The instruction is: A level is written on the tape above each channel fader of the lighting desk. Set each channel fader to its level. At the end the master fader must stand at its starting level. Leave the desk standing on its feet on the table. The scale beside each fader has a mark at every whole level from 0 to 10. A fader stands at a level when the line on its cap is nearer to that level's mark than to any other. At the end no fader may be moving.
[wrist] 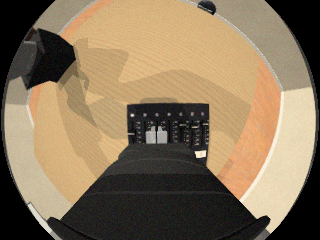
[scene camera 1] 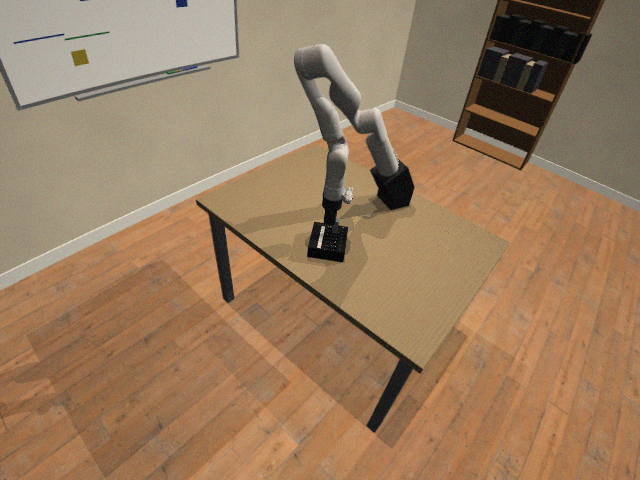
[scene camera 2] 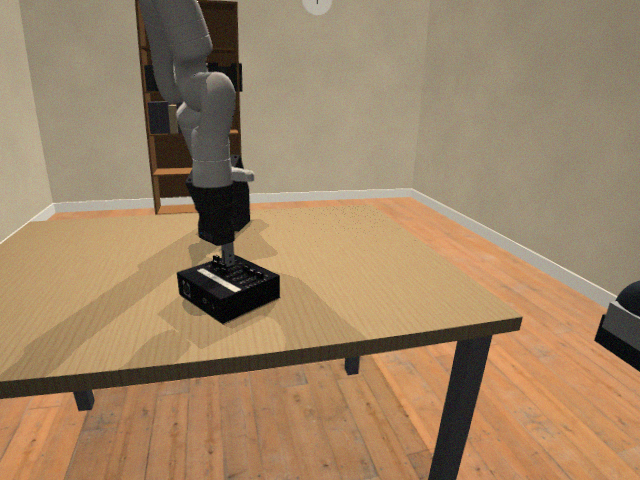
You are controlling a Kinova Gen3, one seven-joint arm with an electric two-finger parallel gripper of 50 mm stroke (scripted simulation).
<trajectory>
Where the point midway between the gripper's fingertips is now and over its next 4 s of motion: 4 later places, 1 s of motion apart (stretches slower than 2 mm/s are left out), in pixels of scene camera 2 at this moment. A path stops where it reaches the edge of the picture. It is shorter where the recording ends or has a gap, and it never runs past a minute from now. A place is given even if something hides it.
My gripper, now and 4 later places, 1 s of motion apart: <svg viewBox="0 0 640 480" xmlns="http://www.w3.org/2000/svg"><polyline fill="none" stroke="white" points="228,264 227,264 228,260 228,247 229,248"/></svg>
</trajectory>
